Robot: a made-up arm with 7 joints. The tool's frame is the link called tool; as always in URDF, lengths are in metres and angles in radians.
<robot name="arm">
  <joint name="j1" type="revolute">
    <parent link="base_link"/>
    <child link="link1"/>
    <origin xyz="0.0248 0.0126 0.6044"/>
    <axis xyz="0 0 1"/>
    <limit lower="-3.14" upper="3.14"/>
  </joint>
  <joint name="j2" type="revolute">
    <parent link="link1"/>
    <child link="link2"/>
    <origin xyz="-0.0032 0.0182 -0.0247"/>
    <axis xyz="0 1 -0.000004"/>
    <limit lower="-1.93" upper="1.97"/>
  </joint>
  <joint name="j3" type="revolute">
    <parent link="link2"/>
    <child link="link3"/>
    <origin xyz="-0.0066 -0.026 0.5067"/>
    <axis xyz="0 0 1"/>
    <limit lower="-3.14" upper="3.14"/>
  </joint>
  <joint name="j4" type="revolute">
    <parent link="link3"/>
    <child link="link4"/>
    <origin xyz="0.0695 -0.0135 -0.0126"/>
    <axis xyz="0 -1 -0.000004"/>
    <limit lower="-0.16" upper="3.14"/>
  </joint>
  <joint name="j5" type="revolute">
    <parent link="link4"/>
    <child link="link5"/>
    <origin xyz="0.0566 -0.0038 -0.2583"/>
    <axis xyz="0 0.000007 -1"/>
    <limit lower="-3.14" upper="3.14"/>
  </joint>
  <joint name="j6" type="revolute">
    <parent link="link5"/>
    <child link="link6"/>
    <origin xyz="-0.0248 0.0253 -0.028"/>
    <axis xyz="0 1 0.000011"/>
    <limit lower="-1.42" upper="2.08"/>
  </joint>
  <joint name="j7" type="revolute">
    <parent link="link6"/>
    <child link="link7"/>
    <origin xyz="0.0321 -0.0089 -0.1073"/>
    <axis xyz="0 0.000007 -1"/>
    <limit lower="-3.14" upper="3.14"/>
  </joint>
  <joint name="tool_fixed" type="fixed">
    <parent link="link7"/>
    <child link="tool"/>
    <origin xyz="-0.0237 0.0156 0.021" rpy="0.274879 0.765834 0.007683"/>
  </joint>
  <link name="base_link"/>
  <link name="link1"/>
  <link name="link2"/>
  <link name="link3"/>
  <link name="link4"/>
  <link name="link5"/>
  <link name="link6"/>
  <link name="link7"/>
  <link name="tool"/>
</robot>
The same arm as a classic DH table. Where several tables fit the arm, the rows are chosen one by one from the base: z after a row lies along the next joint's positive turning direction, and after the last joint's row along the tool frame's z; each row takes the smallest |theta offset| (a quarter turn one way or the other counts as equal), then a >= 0, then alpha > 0; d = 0 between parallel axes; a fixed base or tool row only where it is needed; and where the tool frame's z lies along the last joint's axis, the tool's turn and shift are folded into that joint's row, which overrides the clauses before.
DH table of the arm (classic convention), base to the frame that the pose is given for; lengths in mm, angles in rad. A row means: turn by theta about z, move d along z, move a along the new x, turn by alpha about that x. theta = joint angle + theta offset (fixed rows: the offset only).
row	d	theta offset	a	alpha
base (fixed)	0	0.4701	27.8	0
j1	579.7	-0.4701	-3.2	-1.5708
j2	-7.8	0	-6.6	1.5708
j3	494.1	0	69.5	1.5708
j4	17.3	0	56.6	1.5708
j5	286.3	0	-24.8	1.5708
j6	16.4	0	32.1	-1.5708
j7	59.5	-1.1921	5.7	-2.3375
tool (fixed)	-38.6	-1.2957	0	0
Joint limits (rad, base to tool): -3.14..3.14 -1.93..1.97 -3.14..3.14 -0.16..3.14 -3.14..3.14 -1.42..2.08 -3.14..3.14

